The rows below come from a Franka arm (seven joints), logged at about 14 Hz.
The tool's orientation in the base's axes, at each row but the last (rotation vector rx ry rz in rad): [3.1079, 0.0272, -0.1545]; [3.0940, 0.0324, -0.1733]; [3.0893, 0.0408, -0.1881]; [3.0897, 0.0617, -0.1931]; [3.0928, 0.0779, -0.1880]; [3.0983, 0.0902, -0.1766]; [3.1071, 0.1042, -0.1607]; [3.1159, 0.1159, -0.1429]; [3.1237, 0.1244, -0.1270]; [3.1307, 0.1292, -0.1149]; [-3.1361, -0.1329, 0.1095]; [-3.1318, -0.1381, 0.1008]
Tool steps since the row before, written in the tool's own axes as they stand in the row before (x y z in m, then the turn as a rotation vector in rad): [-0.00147, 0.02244, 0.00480, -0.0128, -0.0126, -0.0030]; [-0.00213, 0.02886, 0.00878, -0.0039, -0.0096, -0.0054]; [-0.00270, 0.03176, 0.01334, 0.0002, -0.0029, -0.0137]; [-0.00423, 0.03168, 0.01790, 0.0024, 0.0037, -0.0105]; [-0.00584, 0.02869, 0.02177, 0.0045, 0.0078, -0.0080]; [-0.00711, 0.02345, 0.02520, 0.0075, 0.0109, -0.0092]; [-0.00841, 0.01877, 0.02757, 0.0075, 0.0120, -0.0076]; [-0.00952, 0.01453, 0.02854, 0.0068, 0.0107, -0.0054]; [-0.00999, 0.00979, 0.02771, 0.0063, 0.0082, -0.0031]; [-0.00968, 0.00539, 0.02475, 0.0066, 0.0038, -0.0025]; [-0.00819, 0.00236, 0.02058, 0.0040, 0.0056, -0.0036]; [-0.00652, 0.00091, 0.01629, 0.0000, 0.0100, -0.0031]
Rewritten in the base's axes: [-0.00151, -0.02260, -0.00398, -0.0127, 0.0125, 0.0039]; [-0.00242, -0.02925, -0.00729, -0.0035, 0.0098, 0.0054]; [-0.00336, -0.03242, -0.01148, 0.0018, 0.0036, 0.0134]; [-0.00506, -0.03263, -0.01586, 0.0038, -0.0031, 0.0103]; [-0.00689, -0.02989, -0.01976, 0.0058, -0.0072, 0.0077]; [-0.00848, -0.02480, -0.02342, 0.0091, -0.0101, 0.0086]; [-0.00988, -0.02015, -0.02607, 0.0090, -0.0112, 0.0071]; [-0.01095, -0.01586, -0.02729, 0.0080, -0.0100, 0.0049]; [-0.01137, -0.01099, -0.02671, 0.0072, -0.0076, 0.0027]; [-0.01098, -0.00639, -0.02396, 0.0071, -0.0032, 0.0020]; [-0.00937, -0.00309, -0.01997, 0.0047, -0.0052, 0.0033]; [-0.00745, -0.00144, -0.01585, 0.0011, -0.0100, 0.0030]
